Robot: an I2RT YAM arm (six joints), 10 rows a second.
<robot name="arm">
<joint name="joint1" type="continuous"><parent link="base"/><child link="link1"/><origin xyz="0 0 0.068"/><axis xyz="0 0 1"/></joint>
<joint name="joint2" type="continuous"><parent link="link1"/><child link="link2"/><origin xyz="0.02 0.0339 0.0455" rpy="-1.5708 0 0"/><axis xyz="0 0 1"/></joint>
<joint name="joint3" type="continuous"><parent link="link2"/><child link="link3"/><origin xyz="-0.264 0 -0.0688" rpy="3.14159 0 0"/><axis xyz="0 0 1"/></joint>
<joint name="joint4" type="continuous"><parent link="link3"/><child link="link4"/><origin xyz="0.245 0.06 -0.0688"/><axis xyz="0 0 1"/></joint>
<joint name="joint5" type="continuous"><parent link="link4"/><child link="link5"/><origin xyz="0.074 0.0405 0.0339" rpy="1.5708 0 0"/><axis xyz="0 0 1"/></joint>
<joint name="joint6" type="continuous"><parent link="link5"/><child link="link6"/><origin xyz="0.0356 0 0.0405" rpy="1.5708 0 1.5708"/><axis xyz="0 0 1"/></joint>
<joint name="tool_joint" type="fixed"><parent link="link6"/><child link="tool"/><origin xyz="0 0 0" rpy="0 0 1.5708"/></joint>
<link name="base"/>
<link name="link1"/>
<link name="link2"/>
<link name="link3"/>
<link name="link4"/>
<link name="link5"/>
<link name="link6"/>
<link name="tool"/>
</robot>
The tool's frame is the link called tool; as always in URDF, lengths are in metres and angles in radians. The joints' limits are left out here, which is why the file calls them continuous.
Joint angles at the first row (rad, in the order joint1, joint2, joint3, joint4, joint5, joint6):
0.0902, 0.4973, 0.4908, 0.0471, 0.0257, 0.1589
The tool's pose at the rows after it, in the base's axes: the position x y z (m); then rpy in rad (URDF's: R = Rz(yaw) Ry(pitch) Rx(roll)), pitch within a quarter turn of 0, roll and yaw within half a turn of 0:
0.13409, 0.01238, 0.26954, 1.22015, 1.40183, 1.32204
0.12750, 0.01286, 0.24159, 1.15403, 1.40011, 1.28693
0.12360, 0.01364, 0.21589, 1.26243, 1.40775, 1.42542
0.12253, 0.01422, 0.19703, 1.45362, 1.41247, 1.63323
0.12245, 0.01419, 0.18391, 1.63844, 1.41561, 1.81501
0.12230, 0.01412, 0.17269, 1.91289, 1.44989, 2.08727
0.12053, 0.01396, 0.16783, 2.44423, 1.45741, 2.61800
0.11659, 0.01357, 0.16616, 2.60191, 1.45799, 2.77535
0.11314, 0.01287, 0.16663, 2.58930, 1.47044, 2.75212
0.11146, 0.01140, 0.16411, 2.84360, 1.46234, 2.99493
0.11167, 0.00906, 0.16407, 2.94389, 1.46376, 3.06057
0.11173, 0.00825, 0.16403, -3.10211, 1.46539, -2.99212
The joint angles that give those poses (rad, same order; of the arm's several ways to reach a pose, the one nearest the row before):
0.0902, 0.4038, 0.3469, 0.1146, -0.0071, 0.1593
0.0902, 0.3199, 0.2291, 0.1597, -0.0373, 0.1589
0.0902, 0.2550, 0.1356, 0.1688, -0.0689, 0.1589
0.0902, 0.2249, 0.0746, 0.1688, -0.0880, 0.1589
0.0902, 0.2138, 0.0353, 0.1680, -0.0872, 0.1539
0.0899, 0.2069, 0.0040, 0.1623, -0.0867, 0.1104
0.0899, 0.1845, 0.0055, 0.0918, -0.0867, 0.0654
0.0898, 0.1237, 0.0055, 0.0211, -0.0861, 0.0498
0.0898, 0.0658, 0.0055, -0.0254, -0.0750, 0.0463
0.0784, 0.0391, 0.0052, -0.0700, -0.0742, 0.0242
0.0639, 0.0391, 0.0055, -0.0715, -0.0536, 0.0155
0.0570, 0.0391, 0.0055, -0.0719, -0.0524, -0.0097

